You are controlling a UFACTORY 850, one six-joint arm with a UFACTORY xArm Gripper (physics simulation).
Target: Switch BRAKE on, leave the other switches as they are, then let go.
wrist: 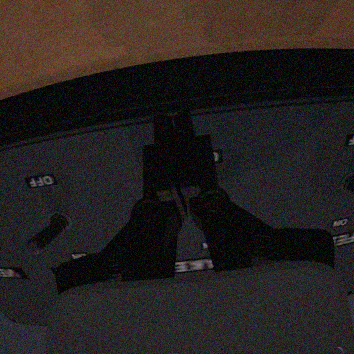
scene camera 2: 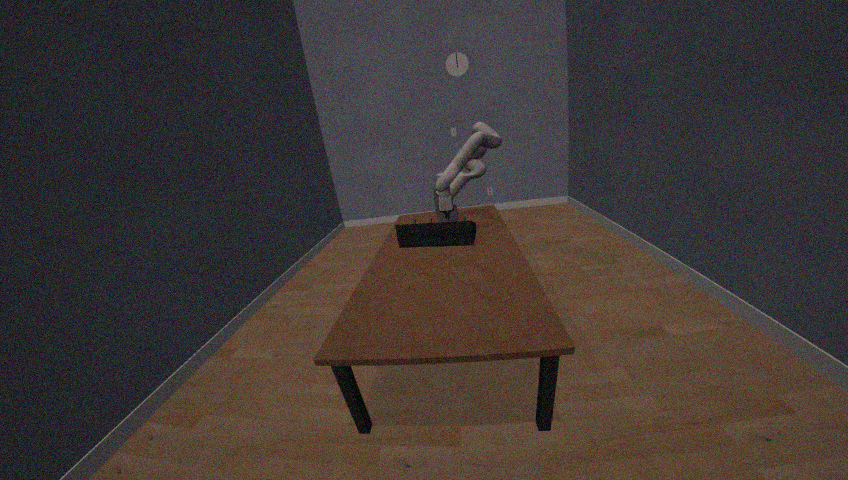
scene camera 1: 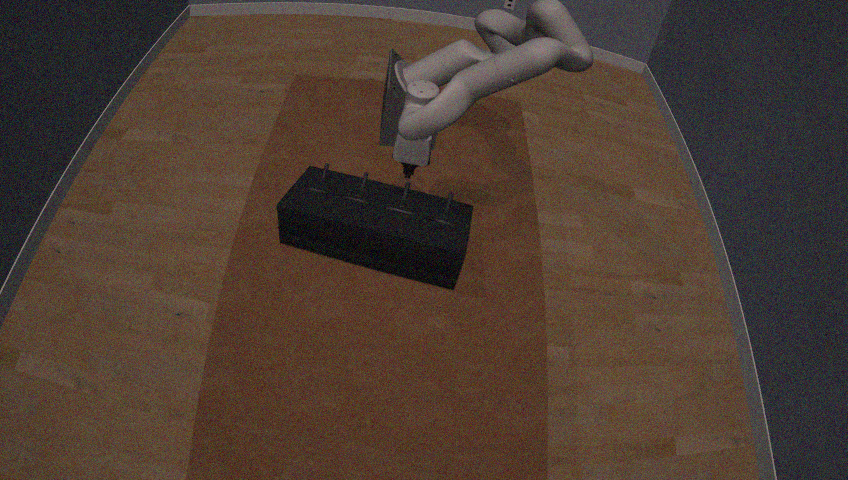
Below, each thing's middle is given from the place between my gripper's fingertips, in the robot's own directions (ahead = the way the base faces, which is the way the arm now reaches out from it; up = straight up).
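Labels:
Black switch box (scene camera 1: 416, 237): 90 mm to the right of my hand, 140 mm ahead of it, 20 mm below it.

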